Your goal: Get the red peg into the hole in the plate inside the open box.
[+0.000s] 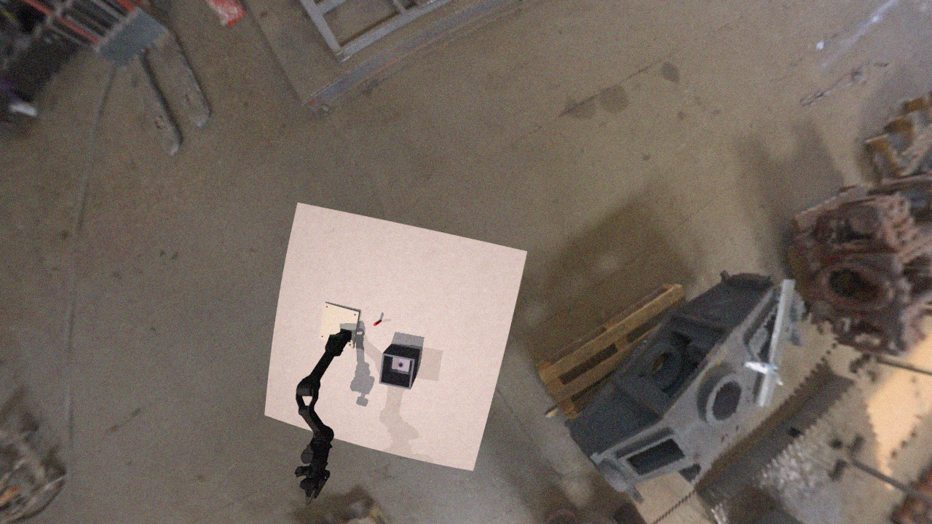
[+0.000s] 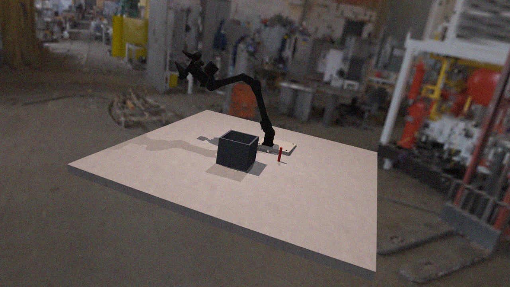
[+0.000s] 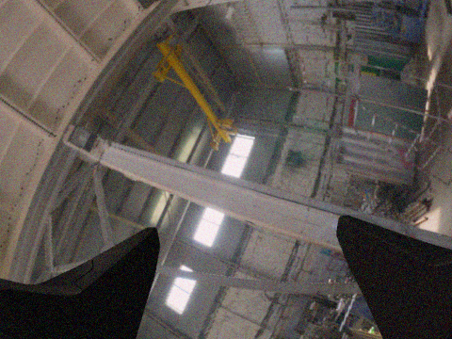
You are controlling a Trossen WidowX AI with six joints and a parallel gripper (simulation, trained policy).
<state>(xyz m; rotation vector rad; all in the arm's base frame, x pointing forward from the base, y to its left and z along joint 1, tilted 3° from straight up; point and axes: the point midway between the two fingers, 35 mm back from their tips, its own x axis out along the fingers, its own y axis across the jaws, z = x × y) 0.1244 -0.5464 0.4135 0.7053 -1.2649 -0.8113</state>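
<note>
Now: the red peg 690 mm to the left of my gripper tip, 410 mm below it and 70 mm ahead of it. From my gripper tip the other things lie so: plate 500 mm to the left, 400 mm below, 220 mm ahead.
</note>
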